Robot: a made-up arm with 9 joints. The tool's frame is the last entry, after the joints.
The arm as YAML. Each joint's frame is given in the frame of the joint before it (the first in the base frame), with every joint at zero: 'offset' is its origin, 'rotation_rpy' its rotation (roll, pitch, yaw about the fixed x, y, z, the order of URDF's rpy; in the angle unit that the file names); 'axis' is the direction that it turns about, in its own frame. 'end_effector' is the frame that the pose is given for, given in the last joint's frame.
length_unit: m
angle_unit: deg
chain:
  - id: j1
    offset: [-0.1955, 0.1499, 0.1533]
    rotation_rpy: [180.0, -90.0, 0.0]
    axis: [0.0, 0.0, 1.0]
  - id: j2
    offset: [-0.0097, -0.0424, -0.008]
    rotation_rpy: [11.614, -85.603, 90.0]
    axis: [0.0, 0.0, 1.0]
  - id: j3
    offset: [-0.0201, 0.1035, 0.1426]
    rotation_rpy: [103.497, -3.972, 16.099]
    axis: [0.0, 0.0, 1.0]
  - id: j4
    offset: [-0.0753, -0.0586, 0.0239]
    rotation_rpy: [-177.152, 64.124, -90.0]
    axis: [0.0, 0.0, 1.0]
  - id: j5
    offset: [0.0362, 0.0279, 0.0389]
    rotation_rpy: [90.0, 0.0, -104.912]
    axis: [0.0, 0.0, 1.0]
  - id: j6
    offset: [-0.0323, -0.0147, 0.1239]
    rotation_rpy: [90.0, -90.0, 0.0]
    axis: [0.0, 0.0, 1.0]
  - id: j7
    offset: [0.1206, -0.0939, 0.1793]
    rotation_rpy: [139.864, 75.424, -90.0]
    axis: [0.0, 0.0, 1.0]
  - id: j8
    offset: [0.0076, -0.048, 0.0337]
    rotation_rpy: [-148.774, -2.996, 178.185]
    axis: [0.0, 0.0, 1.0]
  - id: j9
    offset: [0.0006, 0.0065, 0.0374]
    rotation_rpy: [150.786, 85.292, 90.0]
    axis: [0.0, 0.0, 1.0]
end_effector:
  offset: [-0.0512, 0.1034, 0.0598]
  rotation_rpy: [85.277, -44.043, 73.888]
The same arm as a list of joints. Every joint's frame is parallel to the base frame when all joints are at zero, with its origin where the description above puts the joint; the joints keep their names.
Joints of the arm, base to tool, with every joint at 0 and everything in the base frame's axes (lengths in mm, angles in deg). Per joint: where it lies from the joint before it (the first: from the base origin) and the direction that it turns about. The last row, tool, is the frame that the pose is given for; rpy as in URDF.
j1: axis 1 0 0 xyz -195.5 149.9 153.3
j2: axis 0.075103 0.976644 0.201309 xyz -8.0 42.4 -9.7
j3: axis 0.252489 -0.435881 0.863862 xyz -7.7 161.6 -72.7
j4: axis 0 1 0 xyz -70.7 -66.8 14.6
j5: axis 0 0 1 xyz -36.3 38.9 -27.8
j6: axis 0 -1 0 xyz -32.3 -14.7 123.9
j7: axis -0.739908 0.192402 -0.644607 xyz 93.9 -179.3 120.6
j8: axis 0.294107 -0.139603 0.945522 xyz -53.0 21.6 15.0
j9: axis -0.950404 -0.251701 0.182701 xyz 16.8 -7.3 33.2
tool: xyz -22.7 -120.5 43.1 rpy 149.29 10.52 -124.08

